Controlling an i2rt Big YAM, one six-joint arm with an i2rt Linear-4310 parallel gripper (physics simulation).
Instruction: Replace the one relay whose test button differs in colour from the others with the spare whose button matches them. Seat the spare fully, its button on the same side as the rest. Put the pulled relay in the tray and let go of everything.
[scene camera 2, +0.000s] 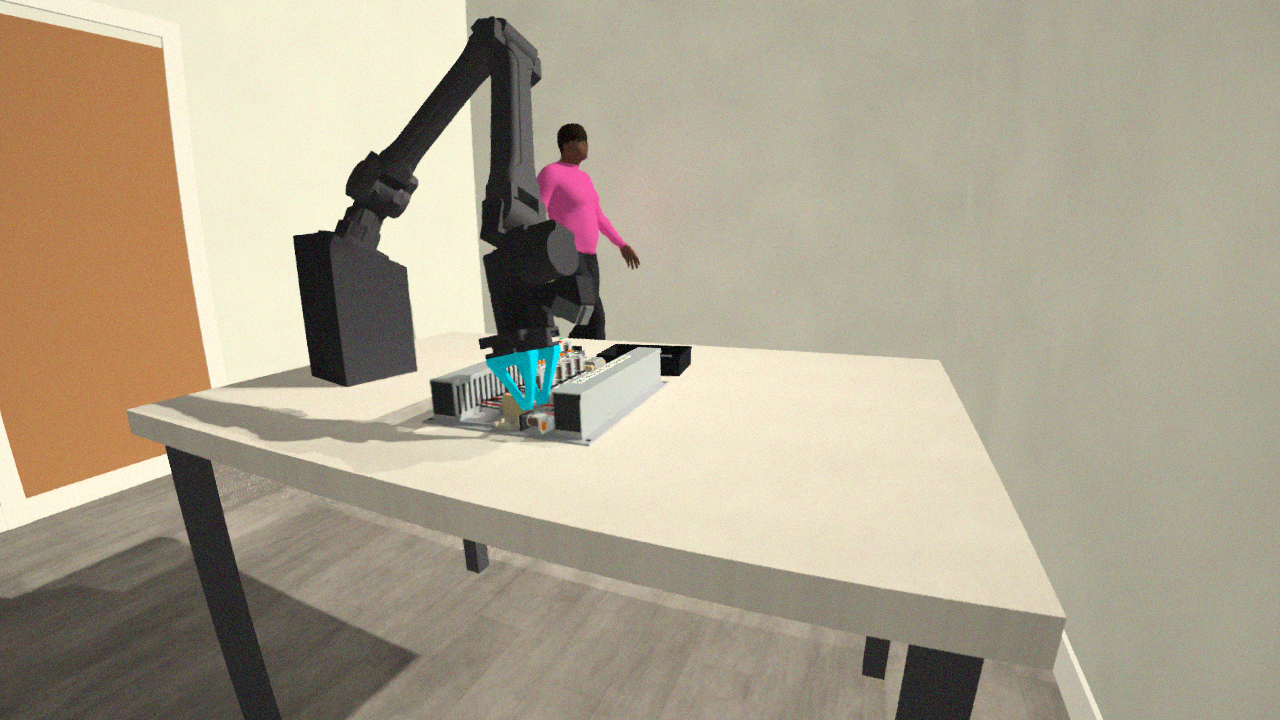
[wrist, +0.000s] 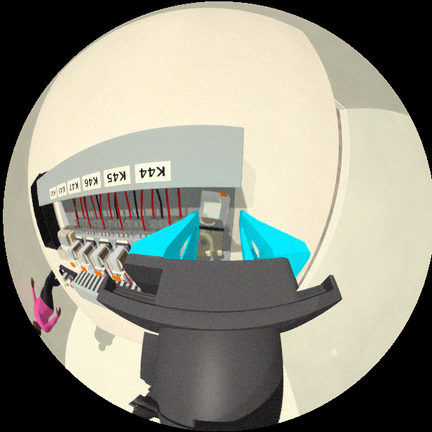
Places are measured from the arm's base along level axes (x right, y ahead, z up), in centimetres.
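Pixels of known places: gripper, fingertip midpoint: (scene camera 2: 535, 407); arm's base, link origin: (scene camera 2: 352, 251).
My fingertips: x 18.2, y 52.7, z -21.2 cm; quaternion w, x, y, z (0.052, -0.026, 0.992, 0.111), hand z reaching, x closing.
Ahead of a thing's pixels: the offset from my fingertips to its middle. "spot": to the spot under its first point. Level surfaces: height alone.
My gripper (scene camera 2: 534, 407) (wrist: 218, 216) is partly open and empty, its cyan fingertips low over the near end of the relay panel. A clear-cased relay {dx -0.4, dy -0.5, dz -2.3 cm} (scene camera 2: 540, 421) (wrist: 214, 206) with an orange button lies at that end, just beyond the fingertips in the wrist view. A beige block {dx -2.9, dy -4.7, dz -1.1 cm} (scene camera 2: 512, 410) (wrist: 209, 239) is beside it, seen between the fingers in the wrist view. A row of socketed relays {dx -17.1, dy -4.8, dz +1.1 cm} (scene camera 2: 572, 365) (wrist: 118, 259) runs along the panel; several orange buttons show. A differing button cannot be made out; my left finger hides part of the row. The black tray {spot: dx -34.5, dy +8.4, dz -0.8 cm} (scene camera 2: 676, 361) (wrist: 45, 220) is at the panel's far end.
A tall grey wire duct {dx -13.9, dy +5.3, dz -0.3 cm} (scene camera 2: 617, 386) (wrist: 200, 150) with labels from K44 upward flanks the row. A slotted duct {dx -13.9, dy -14.8, dz -0.3 cm} (scene camera 2: 456, 394) (wrist: 87, 281) runs along the other side. Red and black wires lie between. A person in pink (scene camera 2: 572, 205) (wrist: 44, 306) stands behind the table {dz -3.6 cm} (scene camera 2: 760, 465).
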